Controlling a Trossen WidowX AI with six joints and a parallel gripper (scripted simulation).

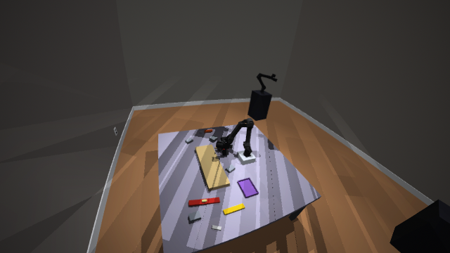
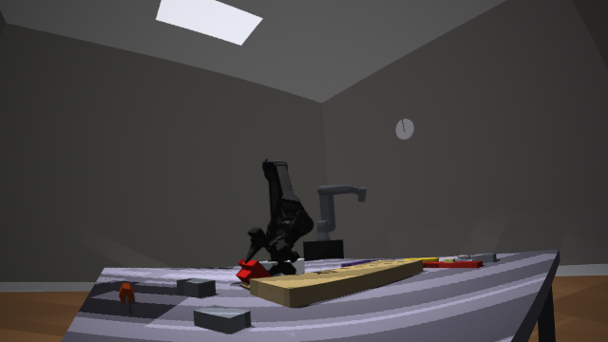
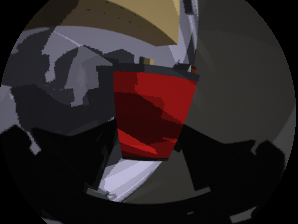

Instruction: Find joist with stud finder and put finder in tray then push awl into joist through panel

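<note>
Now: gripper tip 4 cm above the awl and 3 cm to the left of it. The rest, counted from my gripper tip: orange-handled tool: 37 cm to the right, 8 cm ahead, 3 cm below; red stud finder: 2 cm to the right, 2 cm below, 1 cm ahead; purple tray: 53 cm to the left, 4 cm ahead, 3 cm below.
</note>
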